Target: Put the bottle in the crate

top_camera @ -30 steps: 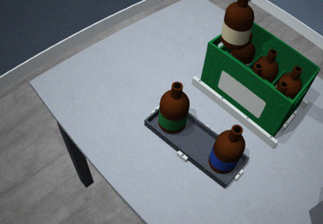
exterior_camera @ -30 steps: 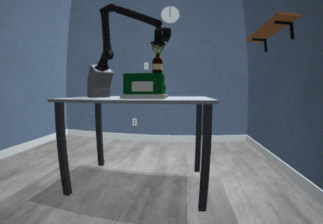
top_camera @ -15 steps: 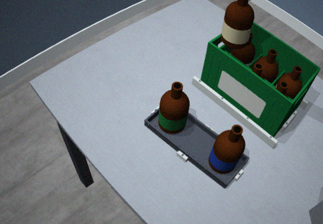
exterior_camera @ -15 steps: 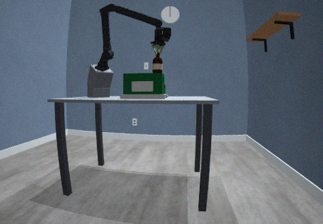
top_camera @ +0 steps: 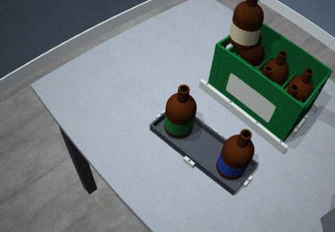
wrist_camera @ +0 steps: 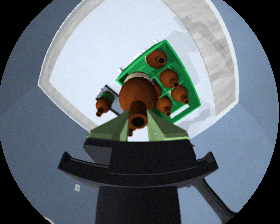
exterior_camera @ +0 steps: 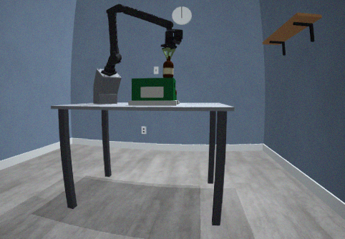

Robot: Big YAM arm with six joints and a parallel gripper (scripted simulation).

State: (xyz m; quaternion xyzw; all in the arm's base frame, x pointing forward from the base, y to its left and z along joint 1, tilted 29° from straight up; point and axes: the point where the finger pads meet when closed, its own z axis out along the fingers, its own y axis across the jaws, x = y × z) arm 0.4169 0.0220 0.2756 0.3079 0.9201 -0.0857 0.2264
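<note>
My gripper is now 6 cm above the brown bottle. The rest, counted from my hand: grey tray 32 cm below, 20 cm to the left, 9 cm behind; then crate 25 cm below, 9 cm behind, 5 cm to the right.
</note>
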